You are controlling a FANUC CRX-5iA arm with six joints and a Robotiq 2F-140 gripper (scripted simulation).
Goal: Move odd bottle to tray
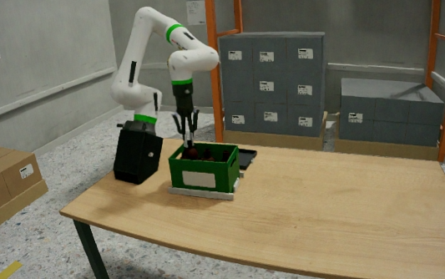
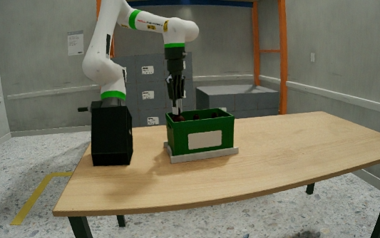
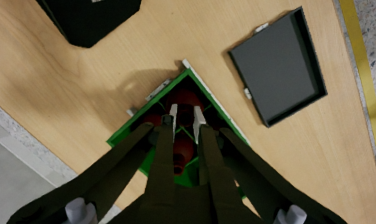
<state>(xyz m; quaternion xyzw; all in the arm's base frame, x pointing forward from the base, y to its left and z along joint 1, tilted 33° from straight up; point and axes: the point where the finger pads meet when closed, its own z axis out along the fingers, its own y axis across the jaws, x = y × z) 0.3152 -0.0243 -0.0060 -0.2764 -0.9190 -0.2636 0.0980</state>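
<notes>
Right now my hand is 90 mm above the brown bottle. Round my hand: green crate 90 mm ahead, 30 mm to the right, 130 mm below; then dark tray 80 mm ahead, 260 mm to the left, 200 mm below.
</notes>
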